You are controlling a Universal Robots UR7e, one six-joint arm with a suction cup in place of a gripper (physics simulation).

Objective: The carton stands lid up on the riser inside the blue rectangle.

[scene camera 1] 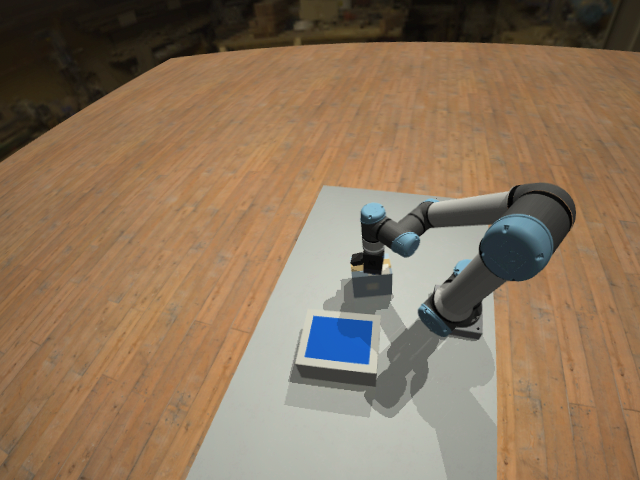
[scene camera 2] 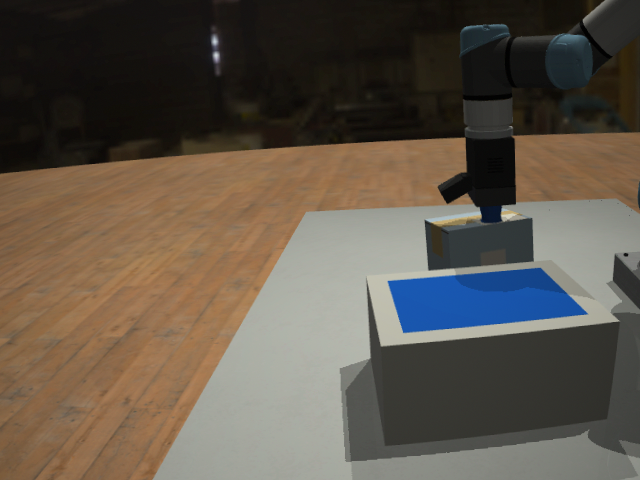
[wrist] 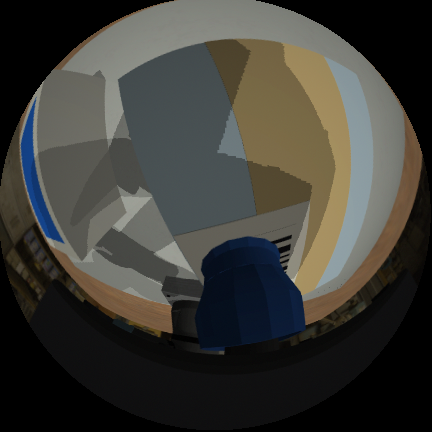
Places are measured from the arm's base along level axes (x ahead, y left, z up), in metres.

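Pixels of known places: hand, its tool point: (scene camera 2: 491, 227) (wrist: 243, 248).
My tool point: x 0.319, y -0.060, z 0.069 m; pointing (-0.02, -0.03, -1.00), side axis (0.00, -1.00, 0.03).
Note:
Behind a point stands the place of what it marks.
The carton (scene camera 1: 371, 285) @(x 0.325, y -0.031, z 0.027 m) (scene camera 2: 480, 245) @(x 0.343, y -0.028, z 0.051 m) (wrist: 185, 137) is a small grey-blue box with tan tape and a barcode label on its lid. It stands lid up on the grey mat (scene camera 1: 318, 429) @(x 0.405, y 0.483, z -0.049 m) (scene camera 2: 294, 357) @(x 0.626, y 0.125, z -0.048 m), just behind the riser. My suction cup (scene camera 1: 373, 271) @(x 0.319, y -0.060, z 0.069 m) (scene camera 2: 490, 216) (wrist: 245, 282) points straight down and presses on the carton's lid at the label. The riser (scene camera 1: 339, 315) @(x 0.407, y 0.141, z 0.072 m) (scene camera 2: 461, 381) @(x 0.425, y 0.328, z 0.023 m) is a pale block with the blue rectangle (scene camera 1: 339, 339) @(x 0.388, y 0.227, z 0.072 m) (scene camera 2: 475, 297) @(x 0.395, y 0.227, z 0.072 m) (wrist: 30, 160) on its top, and nothing stands on it.
The arm's base (scene camera 1: 461, 324) @(x -0.002, y 0.076, z 0.017 m) stands on the mat to the right of the riser, and the arm reaches over from the right. Wooden floor (scene camera 1: 199, 190) surrounds the mat.

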